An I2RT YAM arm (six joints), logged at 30 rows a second.
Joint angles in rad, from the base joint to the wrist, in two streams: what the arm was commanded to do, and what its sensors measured. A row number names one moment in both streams.
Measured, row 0: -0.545, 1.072, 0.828, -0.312, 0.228, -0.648
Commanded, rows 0 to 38: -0.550, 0.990, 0.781, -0.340, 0.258, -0.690; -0.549, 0.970, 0.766, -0.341, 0.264, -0.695; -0.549, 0.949, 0.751, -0.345, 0.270, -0.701; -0.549, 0.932, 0.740, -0.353, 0.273, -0.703; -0.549, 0.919, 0.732, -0.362, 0.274, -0.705; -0.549, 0.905, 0.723, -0.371, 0.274, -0.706; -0.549, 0.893, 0.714, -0.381, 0.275, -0.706; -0.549, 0.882, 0.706, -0.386, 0.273, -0.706; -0.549, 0.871, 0.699, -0.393, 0.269, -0.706; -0.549, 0.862, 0.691, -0.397, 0.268, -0.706; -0.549, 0.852, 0.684, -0.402, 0.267, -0.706; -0.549, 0.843, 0.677, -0.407, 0.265, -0.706; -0.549, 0.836, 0.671, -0.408, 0.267, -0.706; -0.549, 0.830, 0.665, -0.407, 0.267, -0.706; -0.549, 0.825, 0.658, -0.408, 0.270, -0.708; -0.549, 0.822, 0.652, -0.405, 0.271, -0.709; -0.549, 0.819, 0.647, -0.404, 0.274, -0.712; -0.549, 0.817, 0.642, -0.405, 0.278, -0.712; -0.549, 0.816, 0.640, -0.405, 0.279, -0.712; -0.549, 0.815, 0.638, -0.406, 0.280, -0.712; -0.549, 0.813, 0.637, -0.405, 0.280, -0.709; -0.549, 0.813, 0.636, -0.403, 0.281, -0.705; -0.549, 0.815, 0.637, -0.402, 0.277, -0.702; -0.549, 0.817, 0.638, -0.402, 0.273, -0.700; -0.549, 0.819, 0.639, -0.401, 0.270, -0.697; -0.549, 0.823, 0.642, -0.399, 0.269, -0.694; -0.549, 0.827, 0.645, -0.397, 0.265, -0.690; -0.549, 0.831, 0.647, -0.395, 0.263, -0.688; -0.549, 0.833, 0.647, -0.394, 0.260, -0.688; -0.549, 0.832, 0.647, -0.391, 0.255, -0.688; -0.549, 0.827, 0.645, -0.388, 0.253, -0.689; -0.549, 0.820, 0.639, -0.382, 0.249, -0.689; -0.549, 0.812, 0.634, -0.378, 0.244, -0.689; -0.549, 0.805, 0.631, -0.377, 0.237, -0.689; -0.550, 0.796, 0.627, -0.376, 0.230, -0.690; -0.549, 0.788, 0.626, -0.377, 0.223, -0.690; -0.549, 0.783, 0.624, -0.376, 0.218, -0.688; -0.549, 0.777, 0.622, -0.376, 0.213, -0.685; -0.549, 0.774, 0.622, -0.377, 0.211, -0.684
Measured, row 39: -0.545, 0.793, 0.630, -0.378, 0.241, -0.699
